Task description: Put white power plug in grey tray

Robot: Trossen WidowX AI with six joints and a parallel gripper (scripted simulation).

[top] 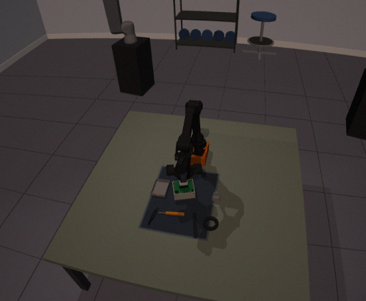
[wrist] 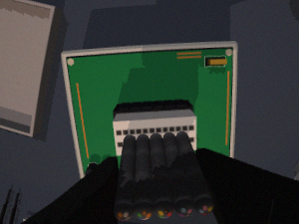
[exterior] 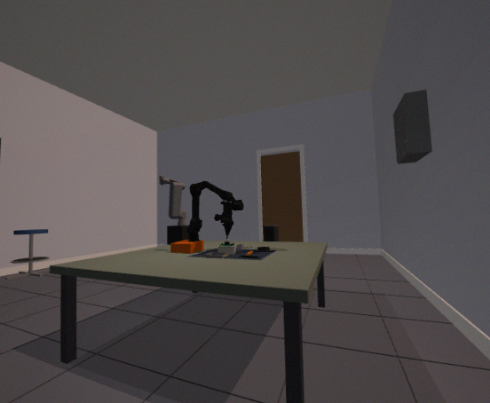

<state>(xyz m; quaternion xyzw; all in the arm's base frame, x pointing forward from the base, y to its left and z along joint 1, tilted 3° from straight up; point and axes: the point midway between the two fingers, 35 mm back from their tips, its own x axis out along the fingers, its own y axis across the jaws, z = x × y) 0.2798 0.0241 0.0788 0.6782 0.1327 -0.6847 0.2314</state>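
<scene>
Right now the white power plug is 30 mm below my gripper tip. Also, from my gripper tip: grey tray (20 mm ahead, 140 mm to the right, 110 mm below); dark mat (50 mm ahead, 10 mm to the left, 110 mm below); black bar (180 mm ahead, 140 mm to the left, 110 mm below).
</scene>
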